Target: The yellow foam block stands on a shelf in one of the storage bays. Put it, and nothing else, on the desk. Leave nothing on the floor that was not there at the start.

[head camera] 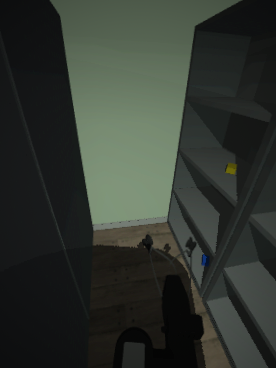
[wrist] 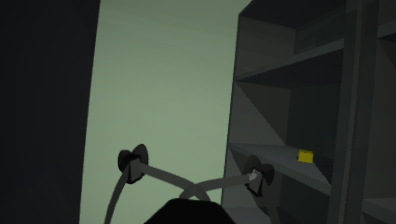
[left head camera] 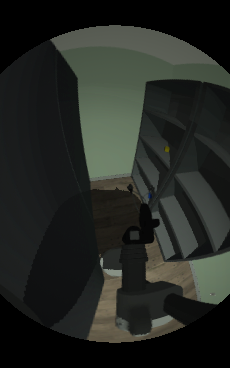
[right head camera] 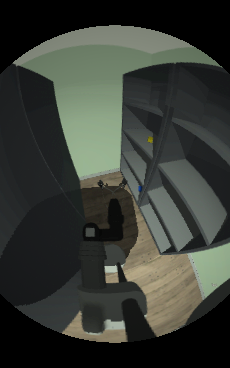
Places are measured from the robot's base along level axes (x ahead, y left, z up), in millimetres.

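Pixels of known places: gripper, fingertip midpoint: [head camera: 168,237] [wrist: 196,162] [left head camera: 140,184] [right head camera: 111,179]; robot's base at its link origin: [left head camera: 115,261] [right head camera: 109,257].
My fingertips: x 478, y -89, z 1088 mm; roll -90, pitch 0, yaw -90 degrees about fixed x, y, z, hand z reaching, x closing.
Observation:
For each thing: its middle in the pictures, then the offset to it from my fingertips. Level surfaces: height alone.
- yellow foam block at the middle of its body: [wrist: 305,156] [head camera: 231,168] [right head camera: 149,139] [left head camera: 166,148] dy -543, dx +762, dz -102 mm
- middle shelf at its surface level: dz -125 mm
- blue object at the middle of its body: [head camera: 205,260] [right head camera: 139,188] [left head camera: 149,195] dy -532, dx +633, dz -1017 mm
The yellow foam block [head camera: 231,169] [left head camera: 167,149] [right head camera: 150,140] [wrist: 305,156] stands on a middle shelf [head camera: 207,164] of the far bay, on the right, close to the upright divider. My gripper [head camera: 169,243] [left head camera: 140,189] [right head camera: 112,184] [wrist: 196,162] is open, its two fingertips wide apart with nothing between them. It is in the aisle, to the left of the bay opening; in the wrist view the block lies to the right of the right fingertip and a little higher. The desk is not recognisable in these views.
A blue object [head camera: 205,260] [left head camera: 149,196] [right head camera: 140,189] is low in the same bay. A tall dark panel [head camera: 35,200] [wrist: 40,110] borders the aisle on the left. A green wall [head camera: 127,125] closes the far end. The bay divider [head camera: 240,220] [wrist: 352,110] rises right of the block.

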